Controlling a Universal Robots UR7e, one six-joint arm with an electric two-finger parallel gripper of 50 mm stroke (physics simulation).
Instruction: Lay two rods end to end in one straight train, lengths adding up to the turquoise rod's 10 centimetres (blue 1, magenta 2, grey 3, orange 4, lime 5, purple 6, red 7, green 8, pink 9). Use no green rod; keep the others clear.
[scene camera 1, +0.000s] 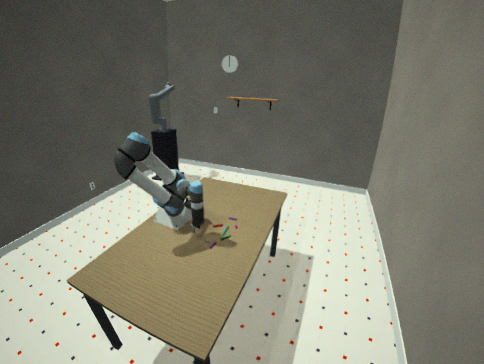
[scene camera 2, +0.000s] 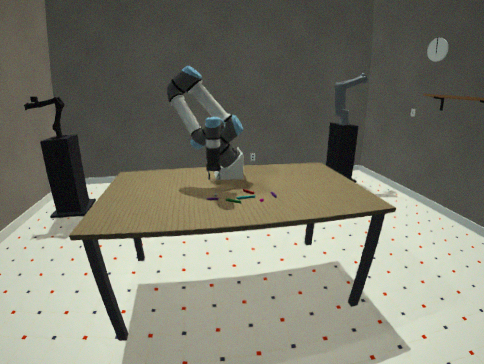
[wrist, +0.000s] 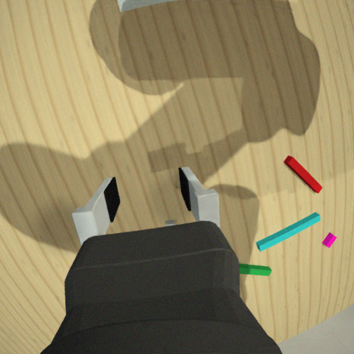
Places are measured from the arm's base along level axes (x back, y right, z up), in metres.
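Pixels of known places: gripper, between the fingertips: (scene camera 1: 196, 230) (scene camera 2: 214, 179); arm's base, origin of its link: (scene camera 2: 231, 159).
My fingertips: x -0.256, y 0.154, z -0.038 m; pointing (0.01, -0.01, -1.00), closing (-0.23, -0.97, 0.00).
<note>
For each thing: its top centre in the pictures, then the offset to it from my fingertips. Level surfaces: height alone.
- red rod, centre of its top: (scene camera 2: 248, 190) (scene camera 1: 217, 225) dx -0.077, dy -0.178, dz -0.055 m
- turquoise rod, centre of its top: (scene camera 2: 245, 196) (scene camera 1: 225, 230) dx -0.149, dy -0.144, dz -0.055 m
- magenta rod, centre of its top: (scene camera 2: 261, 199) (scene camera 1: 236, 226) dx -0.204, dy -0.213, dz -0.055 m
- green rod, centre of its top: (scene camera 2: 233, 199) (scene camera 1: 225, 237) dx -0.180, dy -0.069, dz -0.055 m
- table, height of its surface: dz -0.065 m
My gripper (scene camera 1: 196, 231) (scene camera 2: 213, 176) (wrist: 148, 185) is open and empty above the table. In the wrist view the end of a grey rod (wrist: 170, 223) shows near the right finger; the housing hides the rest. A red rod (scene camera 1: 218, 225) (scene camera 2: 248, 191) (wrist: 303, 174) lies right of the gripper, with the turquoise rod (scene camera 1: 225, 231) (scene camera 2: 245, 197) (wrist: 288, 232) below it. A purple rod (scene camera 1: 213, 245) (scene camera 2: 212, 199) lies near the grey one, hidden in the wrist view. Another purple rod (scene camera 1: 233, 218) (scene camera 2: 273, 194) lies at the far end of the group.
A magenta rod (scene camera 1: 236, 227) (scene camera 2: 261, 200) (wrist: 329, 240) lies beside the turquoise rod. A green rod (scene camera 1: 226, 237) (scene camera 2: 233, 201) (wrist: 255, 270) lies on its other side, partly behind the housing in the wrist view. The table (scene camera 1: 165, 280) (scene camera 2: 150, 215) carries the arm's base.
</note>
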